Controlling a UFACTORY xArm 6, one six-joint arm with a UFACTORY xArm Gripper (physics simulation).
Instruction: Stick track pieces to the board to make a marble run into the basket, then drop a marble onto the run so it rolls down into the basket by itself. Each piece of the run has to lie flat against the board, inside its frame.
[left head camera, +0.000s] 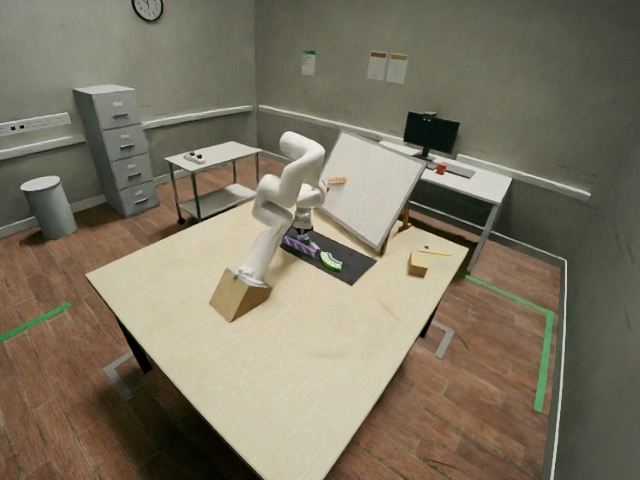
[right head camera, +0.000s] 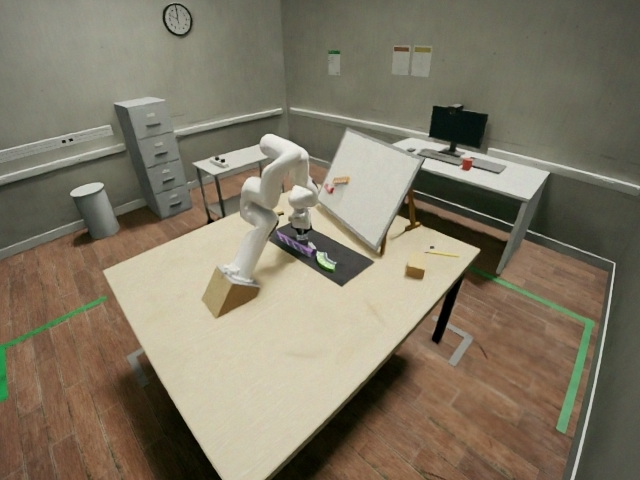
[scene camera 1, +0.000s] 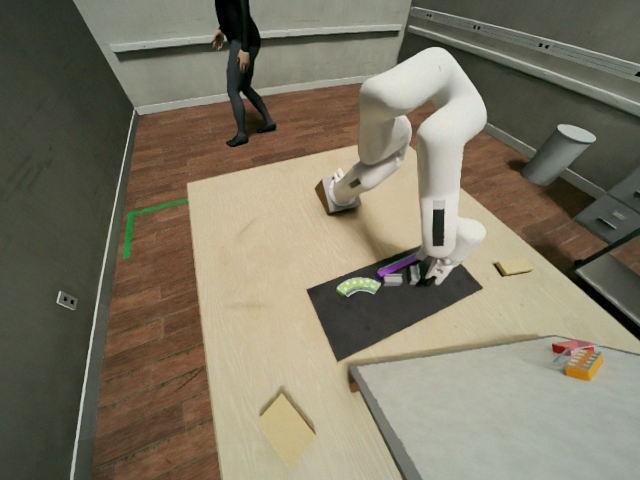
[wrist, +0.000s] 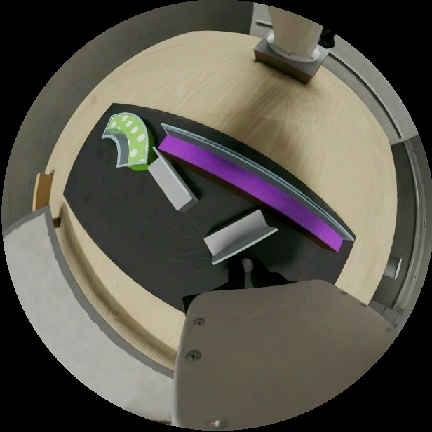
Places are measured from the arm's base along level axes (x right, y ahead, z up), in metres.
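Pixels of known places: gripper, fingertip midpoint: (right head camera: 302, 238) (scene camera 1: 425, 281); arm's base, origin of the base link: (left head camera: 250, 277) (right head camera: 238, 275) (scene camera 1: 342, 191).
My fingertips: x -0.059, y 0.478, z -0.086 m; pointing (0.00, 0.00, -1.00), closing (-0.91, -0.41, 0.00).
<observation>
For each thing: its top centre in the pictures, then the offset to it from my fingertips. "spot": a spot on its surface instead. Level surfaces: height alone.
- dark mat, its level: dz +0.000 m
- short grey track piece, surface spot: (scene camera 1: 414, 274) spot: dx +0.038, dy -0.036, dz +0.032 m
- second grey piece, surface spot: (scene camera 1: 392, 279) spot: dx +0.120, dy -0.060, dz +0.032 m
- green dotted curved piece, surface spot: (scene camera 1: 358, 285) (right head camera: 324, 260) (left head camera: 330, 259) spot: dx +0.233, dy -0.104, dz +0.022 m
- long purple piece, surface spot: (left head camera: 301, 246) (right head camera: 298, 246) spot: dx +0.064, dy -0.103, dz +0.031 m
- tilted board, surface spot: (scene camera 1: 491, 413) (right head camera: 377, 187) spot: dx +0.288, dy +0.272, dz +0.280 m
- orange piece, surface spot: (scene camera 1: 584, 366) spot: dx +0.046, dy +0.335, dz +0.255 m
- red piece, surface spot: (scene camera 1: 568, 346) (right head camera: 331, 186) spot: dx -0.052, dy +0.331, dz +0.172 m
- yellow pencil, middle of its top: (right head camera: 441, 253) (left head camera: 436, 252) dx +0.666, dy +0.314, dz +0.004 m
- flat wooden block, middle of its top: (scene camera 1: 516, 264) dx -0.342, dy +0.132, dz +0.027 m
My gripper (wrist: 244, 269) (scene camera 1: 427, 281) points down low over the dark mat (scene camera 1: 356, 325) (wrist: 130, 230), its fingers closed around the small grey marble (wrist: 247, 264). Beside it lies a short grey track piece (wrist: 237, 235) (scene camera 1: 414, 274); a second grey piece (wrist: 172, 182) (scene camera 1: 392, 279) lies nearer the green dotted curved piece (left head camera: 330, 261) (right head camera: 325, 261) (scene camera 1: 358, 285) (wrist: 134, 135). A long purple piece (left head camera: 301, 246) (right head camera: 295, 243) (wrist: 250, 190) lies along the mat's edge. The tilted board (left head camera: 369, 191) (right head camera: 377, 186) (scene camera 1: 491, 413) bears an orange piece (right head camera: 341, 180) (scene camera 1: 584, 366) and a red piece (right head camera: 329, 189) (scene camera 1: 568, 346). I cannot make out the basket.
A wooden block (left head camera: 417, 264) (right head camera: 415, 267) and a yellow pencil (left head camera: 435, 253) (right head camera: 442, 253) lie beyond the mat's right end. Another flat wooden block (scene camera 1: 514, 266) lies past its other end. The wedge base (left head camera: 239, 295) carries the arm. The board's lower edge runs beside the mat.
</observation>
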